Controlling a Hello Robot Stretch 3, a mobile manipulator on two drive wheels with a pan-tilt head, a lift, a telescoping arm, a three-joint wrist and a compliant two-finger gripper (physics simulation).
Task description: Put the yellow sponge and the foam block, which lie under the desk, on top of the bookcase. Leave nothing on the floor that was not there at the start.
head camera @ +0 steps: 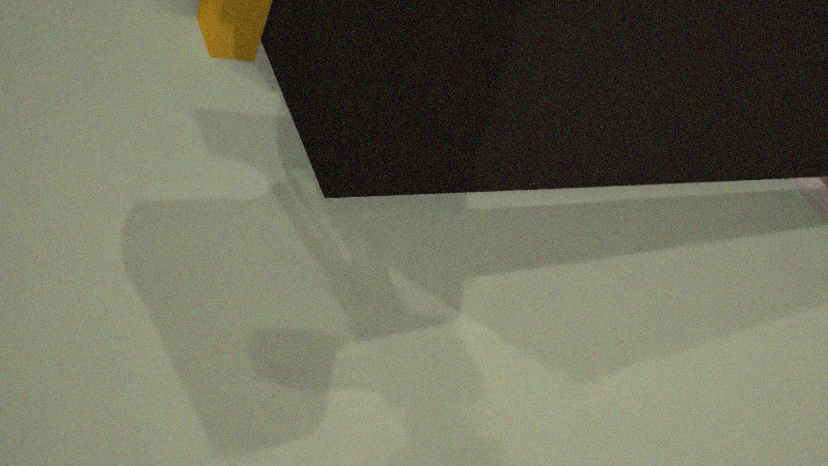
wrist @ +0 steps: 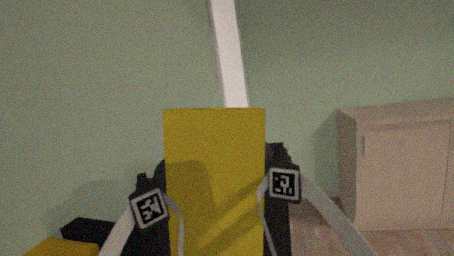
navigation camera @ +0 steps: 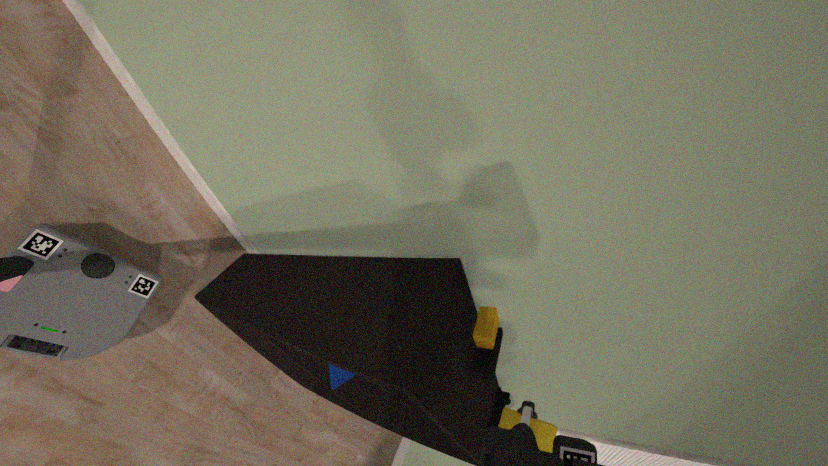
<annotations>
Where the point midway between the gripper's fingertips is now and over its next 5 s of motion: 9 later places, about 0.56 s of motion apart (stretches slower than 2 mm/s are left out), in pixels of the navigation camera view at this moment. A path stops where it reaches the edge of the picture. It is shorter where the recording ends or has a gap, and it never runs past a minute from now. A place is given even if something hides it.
My gripper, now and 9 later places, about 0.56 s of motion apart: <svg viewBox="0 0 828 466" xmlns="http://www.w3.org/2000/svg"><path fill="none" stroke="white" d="M526 431L508 427L481 419L480 420L480 420L488 422L516 429L532 433L532 434L530 438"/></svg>
</annotations>
